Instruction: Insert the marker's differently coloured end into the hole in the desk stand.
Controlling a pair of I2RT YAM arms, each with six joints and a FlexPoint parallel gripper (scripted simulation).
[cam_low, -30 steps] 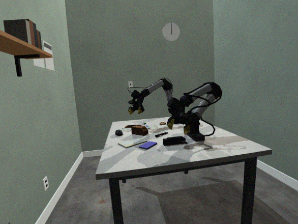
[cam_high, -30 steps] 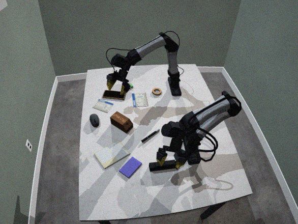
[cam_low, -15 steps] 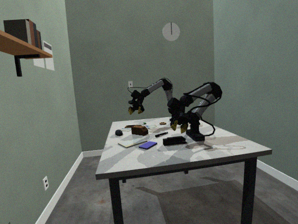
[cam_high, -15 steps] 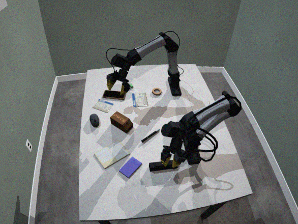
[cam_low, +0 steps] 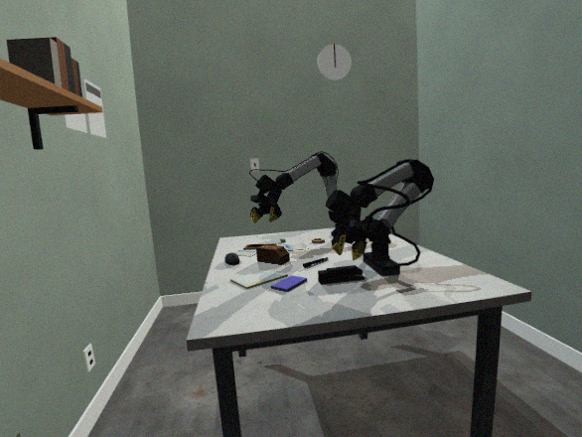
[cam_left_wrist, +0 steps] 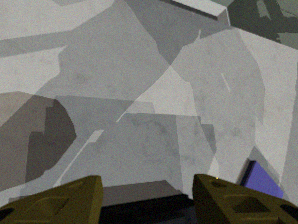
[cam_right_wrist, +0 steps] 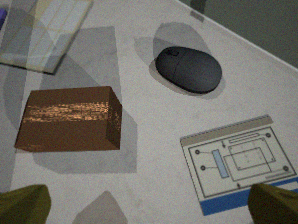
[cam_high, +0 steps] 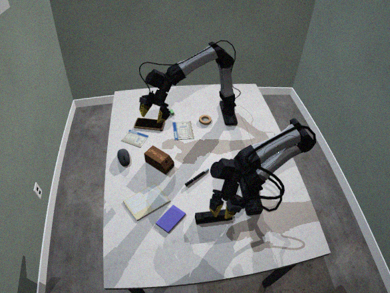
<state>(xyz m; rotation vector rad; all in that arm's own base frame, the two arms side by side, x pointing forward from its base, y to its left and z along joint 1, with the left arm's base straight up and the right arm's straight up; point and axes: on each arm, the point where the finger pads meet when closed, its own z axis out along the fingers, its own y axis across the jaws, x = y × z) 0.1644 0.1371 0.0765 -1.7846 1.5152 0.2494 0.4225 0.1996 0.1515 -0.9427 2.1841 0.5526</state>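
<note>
Now: left hand 6 cm short of the black marker, 26 cm to the left of it and 9 cm above it. From my left hand the other things lie so: long black block: 1 cm ahead, 4 cm to the right, 8 cm below; dark mouse: 40 cm ahead, 38 cm to the right, 8 cm below; brown desk stand: 23 cm ahead, 35 cm to the right, 7 cm below.
</note>
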